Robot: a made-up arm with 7 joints.
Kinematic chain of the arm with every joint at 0, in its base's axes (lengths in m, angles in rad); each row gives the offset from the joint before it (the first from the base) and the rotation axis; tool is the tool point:
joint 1: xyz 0 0 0.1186 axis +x
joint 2: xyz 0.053 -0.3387 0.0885 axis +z
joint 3: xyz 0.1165 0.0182 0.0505 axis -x
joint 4: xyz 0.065 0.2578 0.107 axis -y
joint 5: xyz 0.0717 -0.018 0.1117 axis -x
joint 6: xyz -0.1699 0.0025 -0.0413 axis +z
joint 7: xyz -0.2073 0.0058 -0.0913 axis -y
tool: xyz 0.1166 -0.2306 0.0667
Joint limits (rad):
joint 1: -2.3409..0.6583
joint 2: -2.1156..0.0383
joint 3: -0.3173..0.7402
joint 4: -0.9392..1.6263
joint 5: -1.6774..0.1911
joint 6: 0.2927..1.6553
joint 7: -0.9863..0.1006
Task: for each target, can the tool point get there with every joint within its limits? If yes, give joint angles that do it. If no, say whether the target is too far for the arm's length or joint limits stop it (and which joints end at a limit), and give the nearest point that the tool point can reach.
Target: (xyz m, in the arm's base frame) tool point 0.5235 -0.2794 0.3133
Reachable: yes | joints -0.2798 -0.7732 0.3388 1.2831 -1.1638 0.8282 -0.7981
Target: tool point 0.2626 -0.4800 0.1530
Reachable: yes | joints 0.2439 -1.0043 0.0808 -0.4468 -0.1297 1.0926 -0.7111
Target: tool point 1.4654 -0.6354 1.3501
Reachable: no: too far | nearest point 0.5256 -0.3238 0.7461 | short by 1.160 m
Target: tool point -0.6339 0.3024 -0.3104
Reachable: no: joint limits stop it (at a limit: joint 1, joint 2, joint 3, joint 4, joint 6, joint 7) | nearest point 0.0143 0.2580 -0.1108 | short by 0.680 m
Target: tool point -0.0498 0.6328 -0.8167
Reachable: no: joint limits stop it (at a limit: joint 1, joint 2, joint 3, joint 5, joint 6, joint 7) | nearest point 0.1640 0.3481 -0.2530 | short by 0.667 m
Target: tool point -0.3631 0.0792 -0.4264
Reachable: no: joint limits stop it (at a limit: joint 1, joint 2, joint 4, joint 6, joint 7) | nearest point 0.0554 0.1615 -0.1848 | short by 0.490 m
